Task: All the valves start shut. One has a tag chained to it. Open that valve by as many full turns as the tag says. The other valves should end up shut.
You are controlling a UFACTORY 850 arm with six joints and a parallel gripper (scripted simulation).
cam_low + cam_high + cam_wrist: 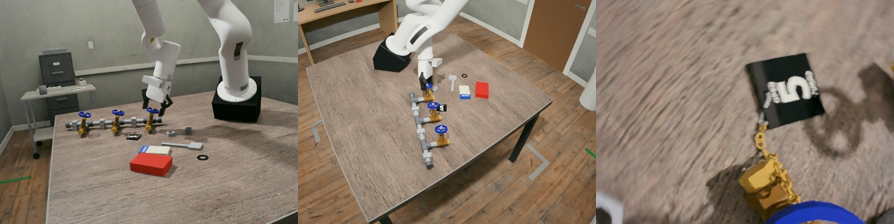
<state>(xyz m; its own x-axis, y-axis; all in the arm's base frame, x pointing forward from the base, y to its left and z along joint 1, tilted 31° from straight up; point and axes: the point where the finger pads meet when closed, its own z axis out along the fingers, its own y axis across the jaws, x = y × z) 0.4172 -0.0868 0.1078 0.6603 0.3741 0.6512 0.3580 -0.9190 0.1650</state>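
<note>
Now: hand 5 cm past the grey hex nut, 9 cm to the right of it and 9 cm above it. Also, from my hand: grey cap: 13 cm behind, 9 cm to the left, 10 cm below; grey t-shaped tool: 5 cm behind, 23 cm to the left, 10 cm below; black tag: 10 cm ahead, 4 cm to the left, 10 cm below.
</note>
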